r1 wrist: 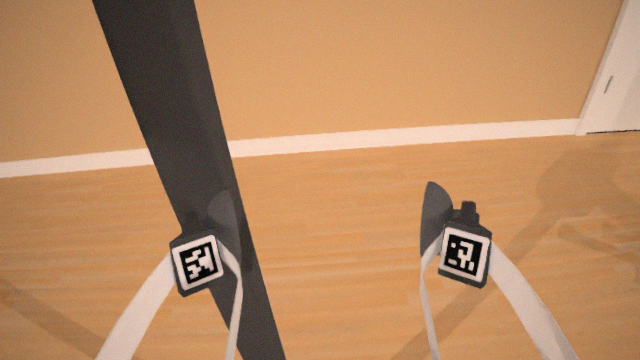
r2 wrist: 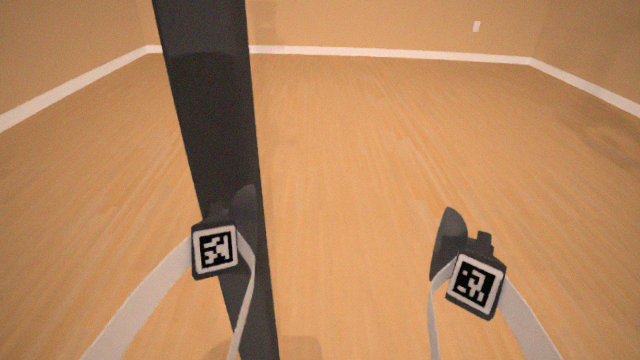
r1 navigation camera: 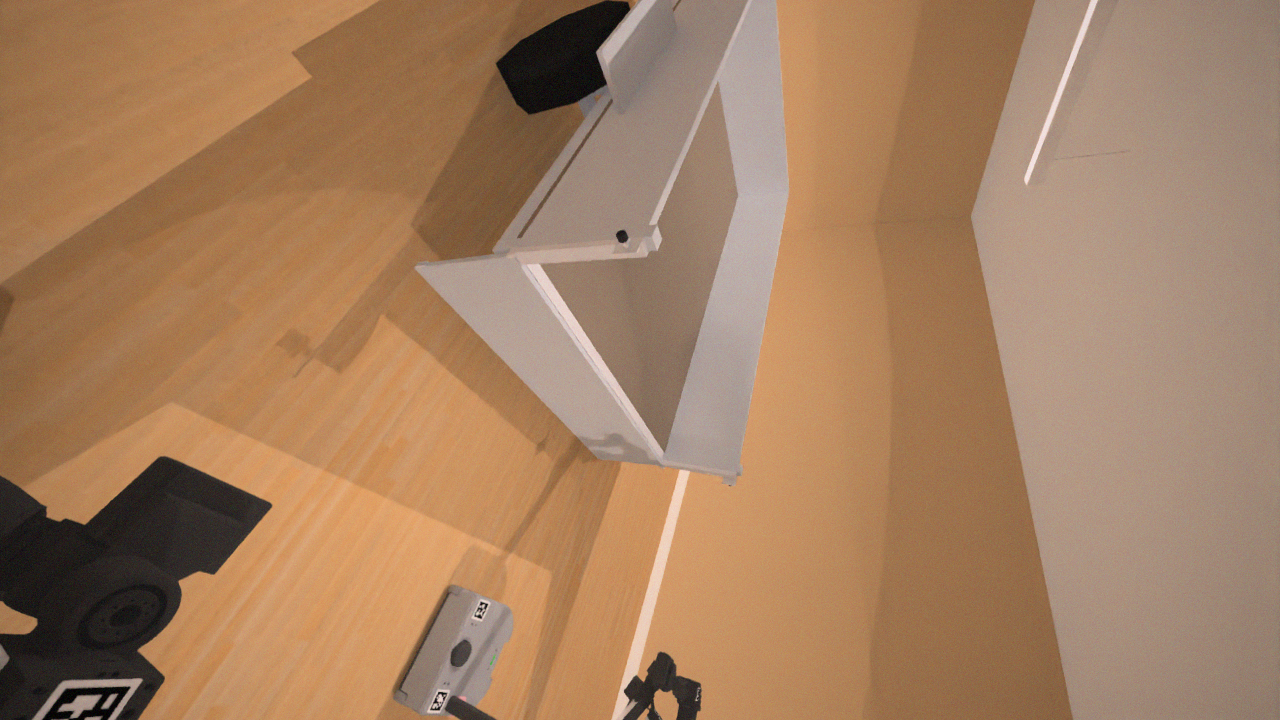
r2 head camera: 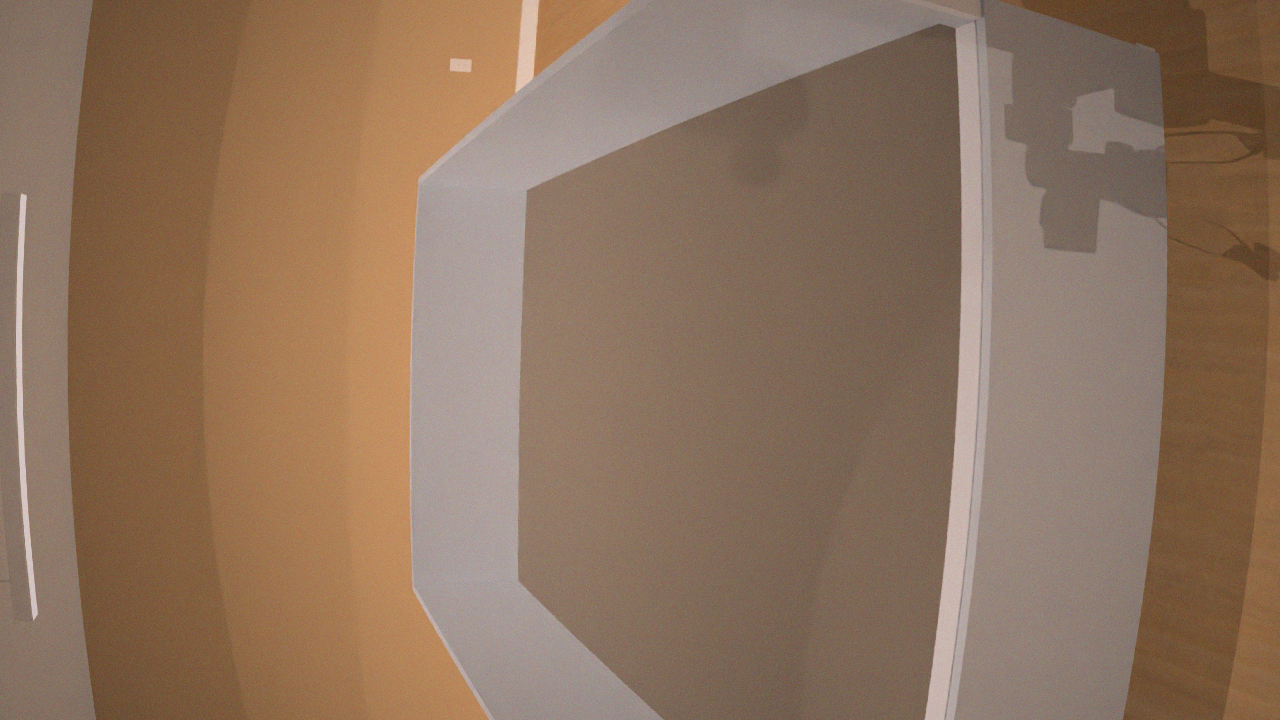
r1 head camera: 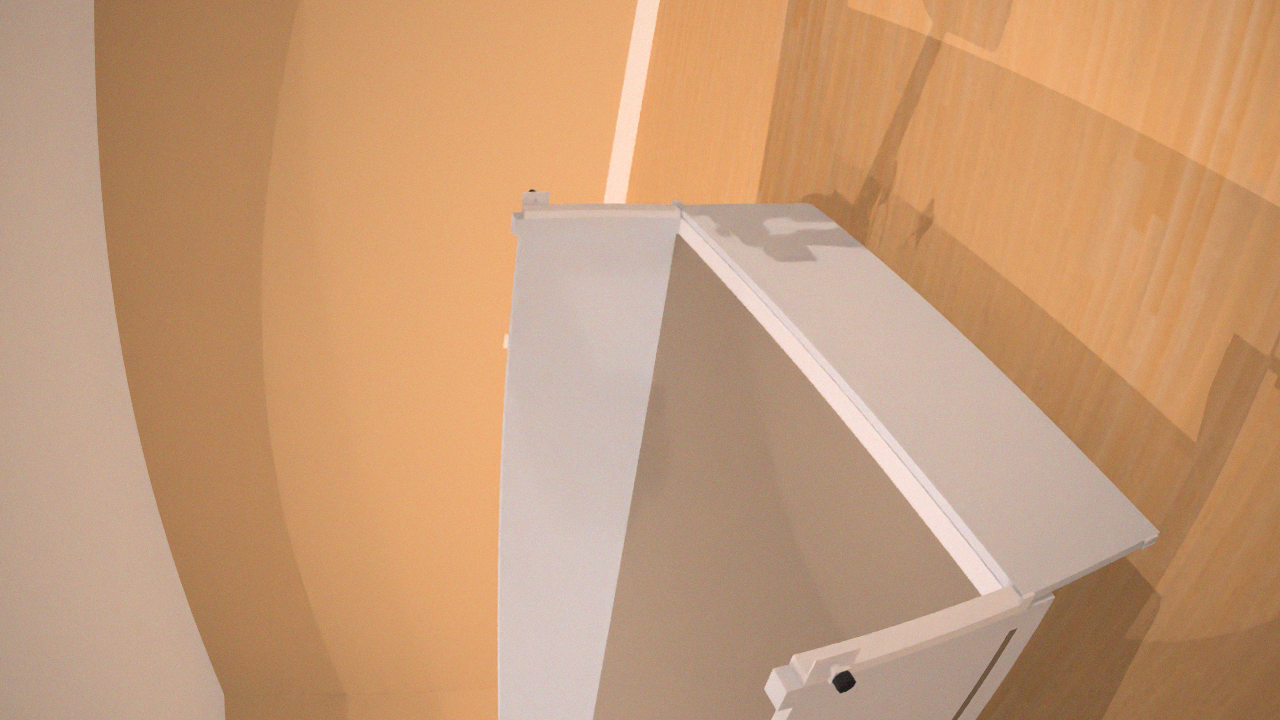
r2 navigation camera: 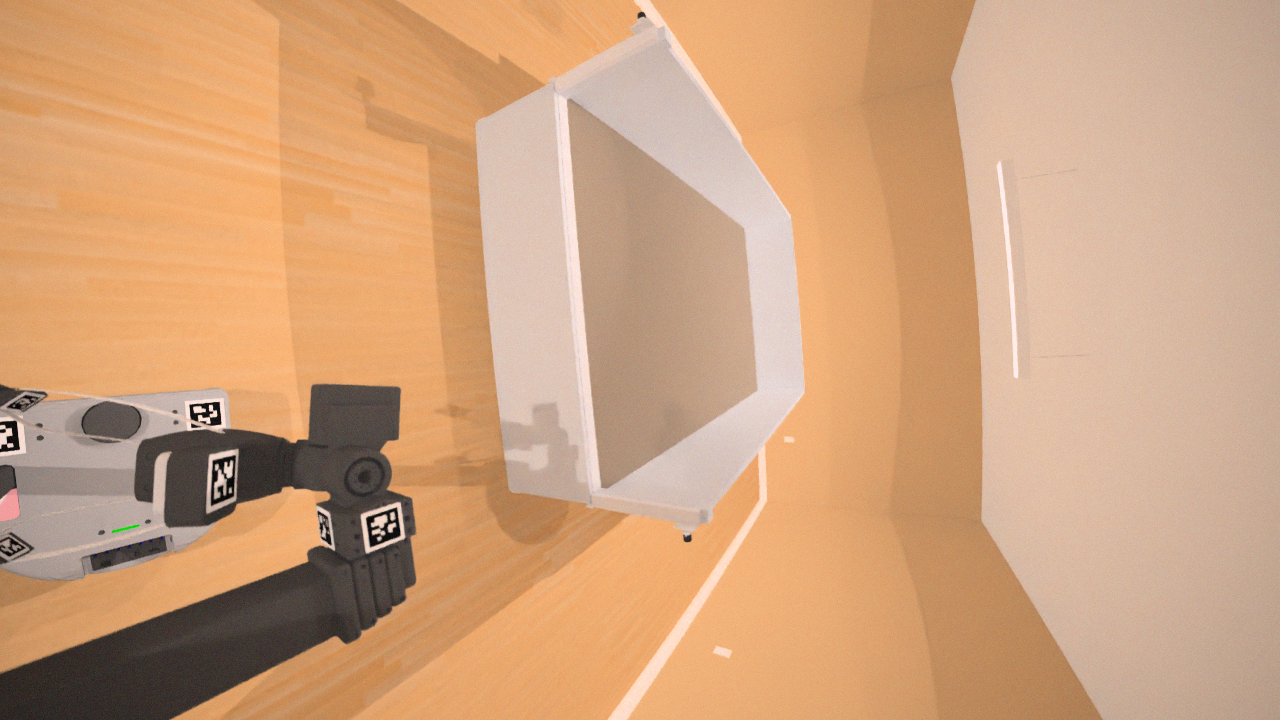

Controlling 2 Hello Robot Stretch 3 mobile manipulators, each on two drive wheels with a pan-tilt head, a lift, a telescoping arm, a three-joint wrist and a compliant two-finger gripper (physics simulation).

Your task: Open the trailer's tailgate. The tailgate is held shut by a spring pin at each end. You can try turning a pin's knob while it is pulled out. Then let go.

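The trailer's tailgate (r1 head camera: 921, 376) (r1 navigation camera: 528, 349) (r2 head camera: 1074, 376) (r2 navigation camera: 528, 268) is open. It hangs down from the bed's rear sill (r1 head camera: 841, 402) (r1 navigation camera: 595, 358) (r2 head camera: 969, 295) (r2 navigation camera: 575, 268). The left pin's black knob (r1 head camera: 844, 680) (r1 navigation camera: 622, 236) (r2 navigation camera: 641, 15) is at the top rear corner of one side wall. The right pin's knob (r1 head camera: 531, 190) (r2 navigation camera: 686, 537) is on the opposite wall. How far the pins stand out is too small to tell. The r1 gripper (r1 wrist: 330, 222) is open and empty, away from the trailer. The r2 gripper (r2 wrist: 347, 227) is open and empty too.
A black wheel (r1 navigation camera: 559, 58) is beside the trailer's left side. The r2 robot's grey base (r1 navigation camera: 460, 649) stands behind the trailer near its right end. The r2 wrist (r2 navigation camera: 358, 483) is folded over its own base. The r1 wrist (r1 navigation camera: 125, 600) shows at the lower left. Walls rise beyond the trailer.
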